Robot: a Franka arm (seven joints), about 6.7 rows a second.
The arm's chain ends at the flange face. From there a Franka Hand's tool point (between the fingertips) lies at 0.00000 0.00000 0.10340 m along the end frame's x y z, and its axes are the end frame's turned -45 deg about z.
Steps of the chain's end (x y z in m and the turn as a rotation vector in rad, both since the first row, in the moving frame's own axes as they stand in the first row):
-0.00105, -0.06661, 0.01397, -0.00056, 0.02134, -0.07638
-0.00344, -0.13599, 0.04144, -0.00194, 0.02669, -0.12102
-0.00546, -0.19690, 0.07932, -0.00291, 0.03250, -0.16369
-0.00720, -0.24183, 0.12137, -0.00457, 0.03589, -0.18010
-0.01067, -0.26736, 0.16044, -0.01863, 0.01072, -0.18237
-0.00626, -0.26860, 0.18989, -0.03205, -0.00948, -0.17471
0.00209, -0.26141, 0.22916, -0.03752, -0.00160, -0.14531
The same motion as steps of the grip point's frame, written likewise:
0.04794, -0.04630, 0.01395, -0.01549, 0.01469, -0.07638
0.09566, -0.09661, 0.04140, -0.02024, 0.01750, -0.12102
0.13773, -0.14069, 0.07927, -0.02504, 0.02092, -0.16369
0.16845, -0.17335, 0.12130, -0.02861, 0.02215, -0.18010
0.18113, -0.19441, 0.16042, -0.02075, -0.00559, -0.18237
0.18263, -0.19245, 0.18983, -0.01596, -0.02937, -0.17471
0.18366, -0.18054, 0.22909, -0.02540, -0.02766, -0.14531

